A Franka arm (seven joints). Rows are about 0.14 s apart.
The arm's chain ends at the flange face. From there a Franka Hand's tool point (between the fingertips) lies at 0.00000 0.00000 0.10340 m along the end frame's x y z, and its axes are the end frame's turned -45 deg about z.
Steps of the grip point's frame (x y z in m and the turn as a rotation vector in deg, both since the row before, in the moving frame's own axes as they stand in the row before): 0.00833 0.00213 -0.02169 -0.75 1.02 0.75; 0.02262 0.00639 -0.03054 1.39 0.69 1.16; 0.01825 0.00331 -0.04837 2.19 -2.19 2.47; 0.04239 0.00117 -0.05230 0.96 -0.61 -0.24
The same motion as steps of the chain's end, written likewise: 0.00514 -0.00405 -0.02166 0.19 1.25 0.75; 0.02138 -0.00881 -0.03050 1.47 -0.49 1.16; 0.02083 -0.01044 -0.04822 0.00 -3.10 2.47; 0.03281 -0.02870 -0.05228 0.25 -1.11 -0.24
